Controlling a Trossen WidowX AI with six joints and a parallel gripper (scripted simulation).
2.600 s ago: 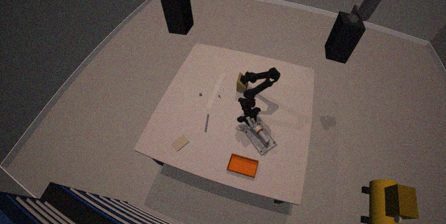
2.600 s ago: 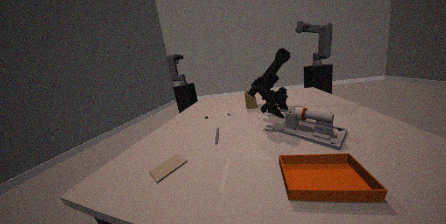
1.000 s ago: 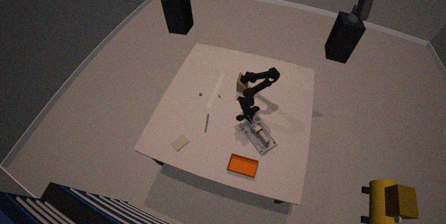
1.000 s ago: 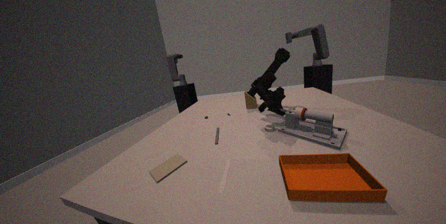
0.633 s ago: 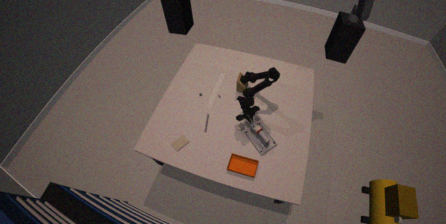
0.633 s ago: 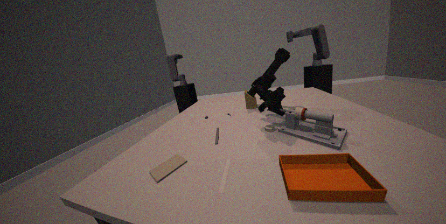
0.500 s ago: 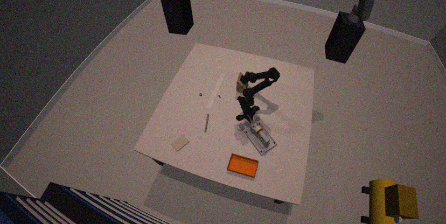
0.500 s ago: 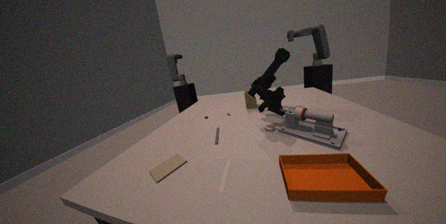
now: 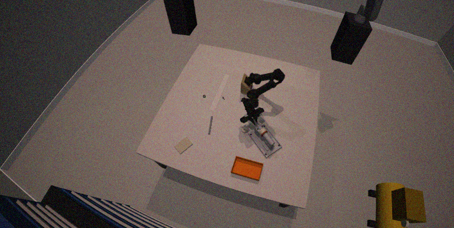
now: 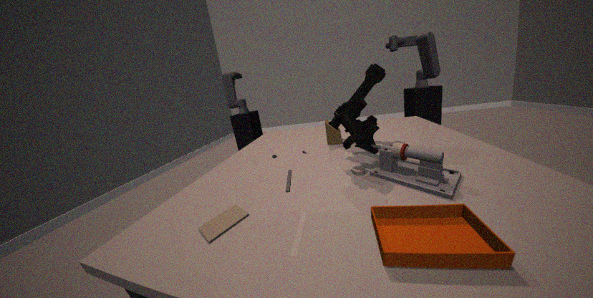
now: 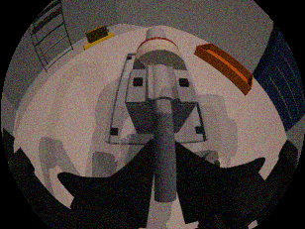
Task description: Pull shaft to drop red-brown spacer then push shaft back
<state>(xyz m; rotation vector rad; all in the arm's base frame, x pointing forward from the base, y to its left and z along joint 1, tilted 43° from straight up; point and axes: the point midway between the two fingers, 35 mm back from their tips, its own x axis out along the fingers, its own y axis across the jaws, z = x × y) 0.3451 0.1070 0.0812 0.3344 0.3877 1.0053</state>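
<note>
The shaft lies 20 mm ahead of my gripper tip, 20 mm to the left of it and 20 mm above it. The rest, counted from my gripper tip: support block (90 mm ahead, 100 mm to the left, 10 mm below); cream spacer (40 mm ahead, 80 mm to the right, 50 mm below); red-brown spacer (70 mm ahead, 70 mm to the left, 20 mm above).
</note>
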